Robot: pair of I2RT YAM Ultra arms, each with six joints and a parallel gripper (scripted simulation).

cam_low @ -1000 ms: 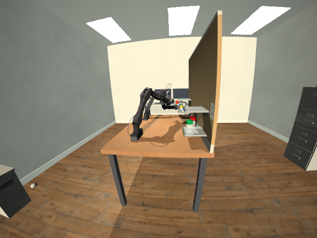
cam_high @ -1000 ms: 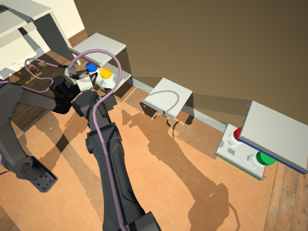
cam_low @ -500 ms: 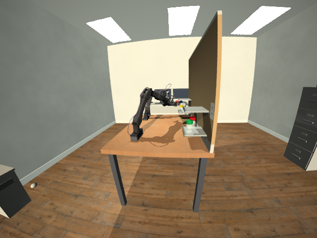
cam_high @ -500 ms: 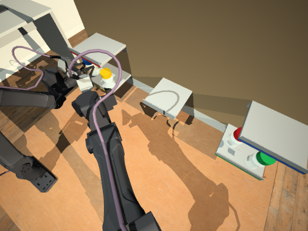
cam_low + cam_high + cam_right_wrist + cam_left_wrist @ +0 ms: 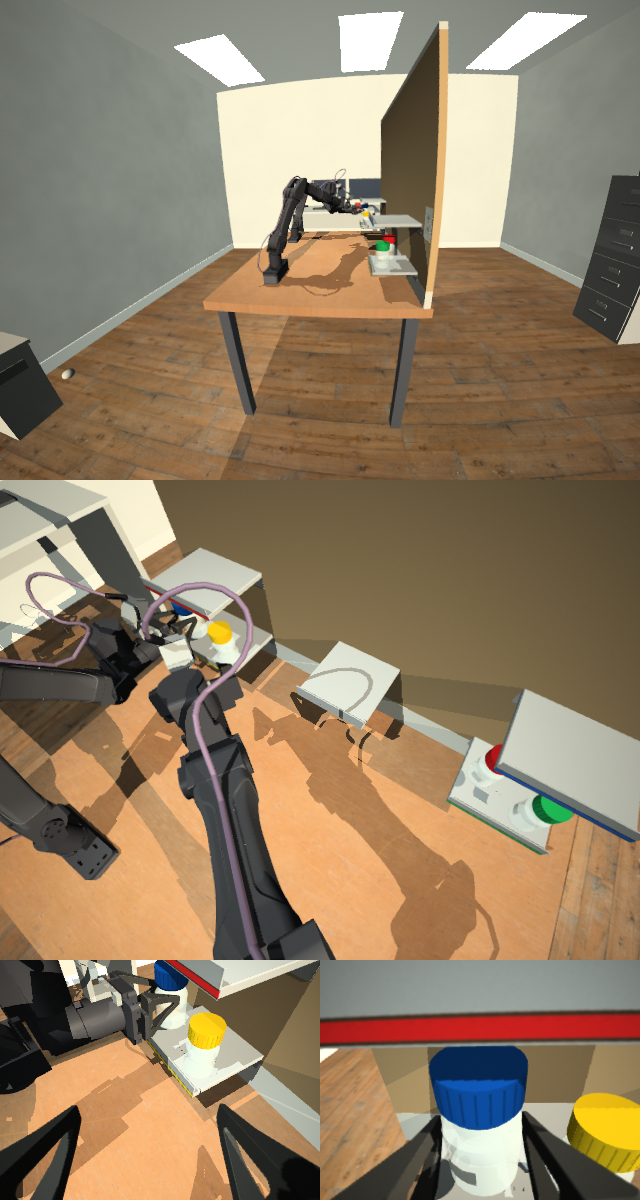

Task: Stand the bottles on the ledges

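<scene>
Right now my left hand is 1 cm short of the yellow-capped bottle, 9 cm to the left of it and 6 cm above it. Round my left hand: red-capped bottle (1 cm behind, 78 cm to the right, 6 cm below); then blue-capped bottle (1 cm ahead, 1 cm below); then brown wall (12 cm ahead, 45 cm to the right, 24 cm above).
</scene>
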